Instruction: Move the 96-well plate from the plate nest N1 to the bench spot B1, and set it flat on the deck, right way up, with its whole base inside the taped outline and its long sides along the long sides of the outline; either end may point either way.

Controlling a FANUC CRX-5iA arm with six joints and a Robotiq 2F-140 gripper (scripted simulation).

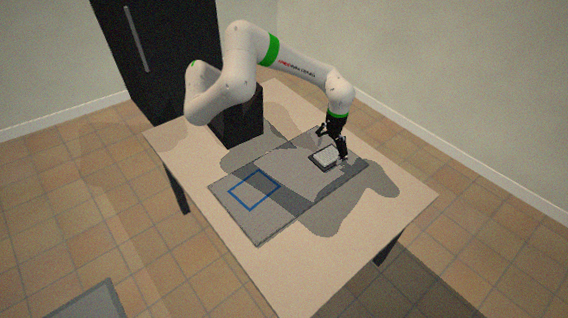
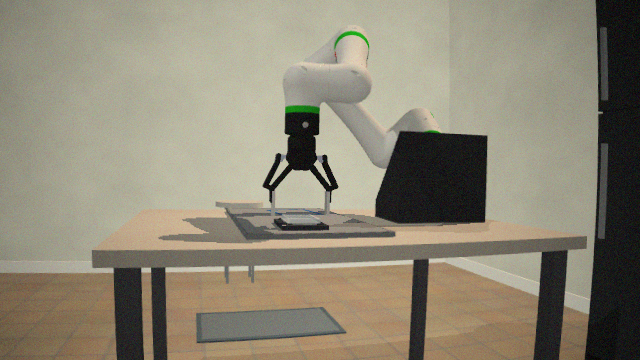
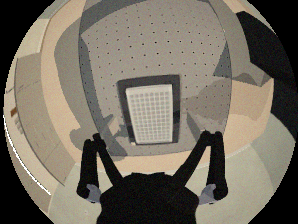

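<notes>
Right now my hand is 20 mm above the white 96-well plate. Also, from my hand: black plate nest: 30 mm below.
</notes>
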